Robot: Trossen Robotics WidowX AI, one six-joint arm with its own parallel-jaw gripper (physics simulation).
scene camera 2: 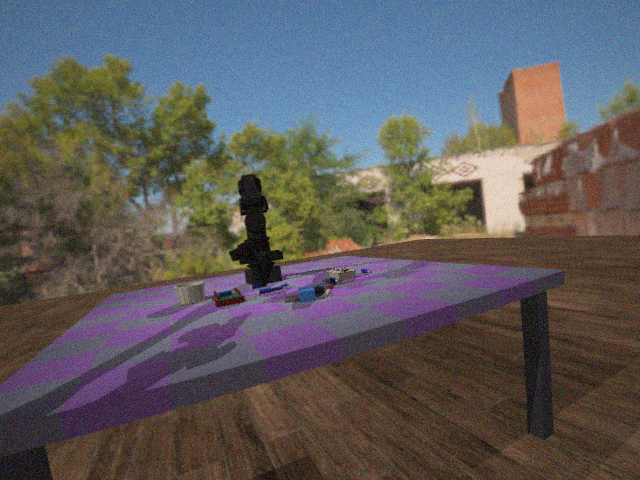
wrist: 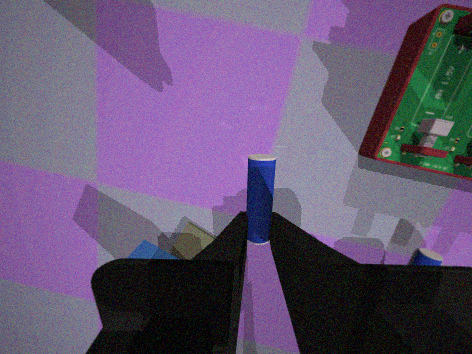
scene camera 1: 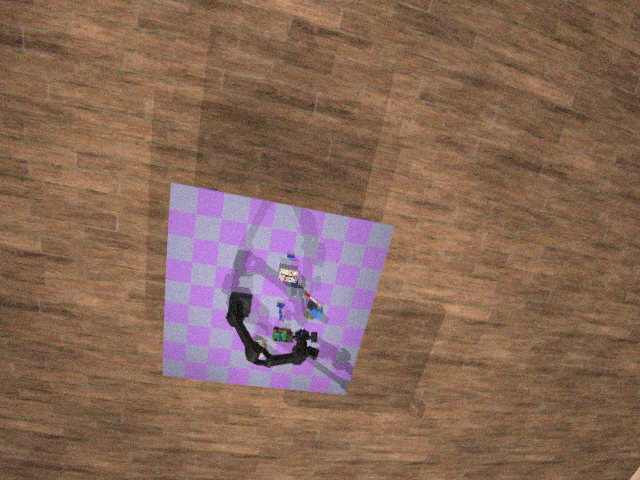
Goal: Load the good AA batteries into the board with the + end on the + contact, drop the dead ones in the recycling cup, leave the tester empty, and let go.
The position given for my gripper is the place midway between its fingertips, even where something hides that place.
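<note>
There is a green-grey tile (wrist: 193, 239), and it is resting on the table. As for my own gripper (wrist: 257, 218), the wrist view has it too, and in scene camera 2 I can also see my gripper (scene camera 2: 263, 286).
</note>
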